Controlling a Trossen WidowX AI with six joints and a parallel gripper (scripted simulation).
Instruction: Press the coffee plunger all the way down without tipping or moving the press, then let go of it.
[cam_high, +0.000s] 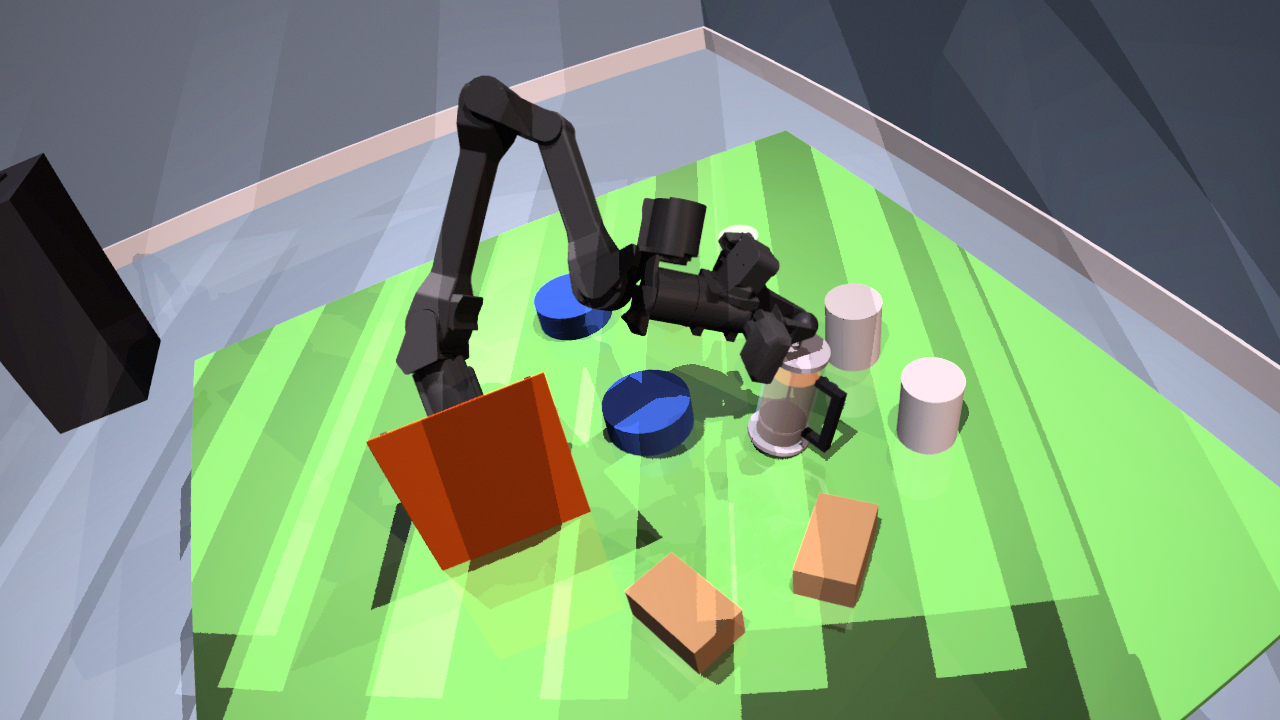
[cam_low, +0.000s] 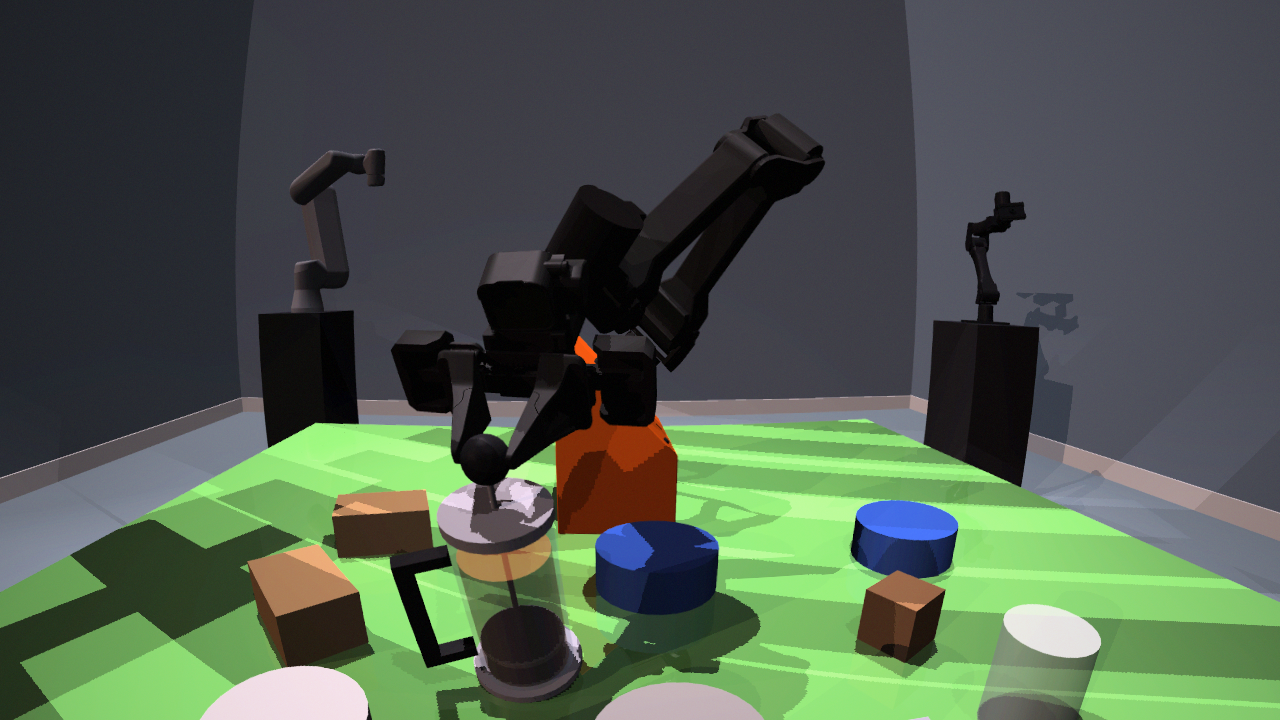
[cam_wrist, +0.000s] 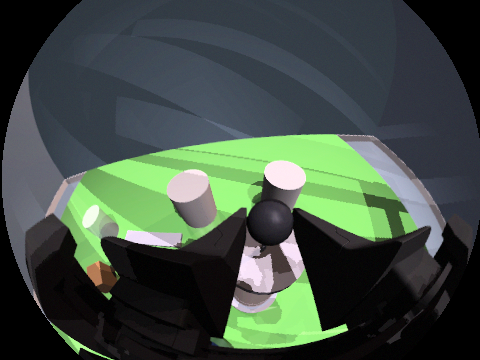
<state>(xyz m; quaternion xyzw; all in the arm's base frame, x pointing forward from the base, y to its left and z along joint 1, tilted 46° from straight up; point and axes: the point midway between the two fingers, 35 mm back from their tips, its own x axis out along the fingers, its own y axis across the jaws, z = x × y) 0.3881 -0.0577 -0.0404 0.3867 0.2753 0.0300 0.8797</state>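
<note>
My gripper tip is 9 cm above the glass coffee press, 2 cm past it and 1 cm to the left of it.
</note>
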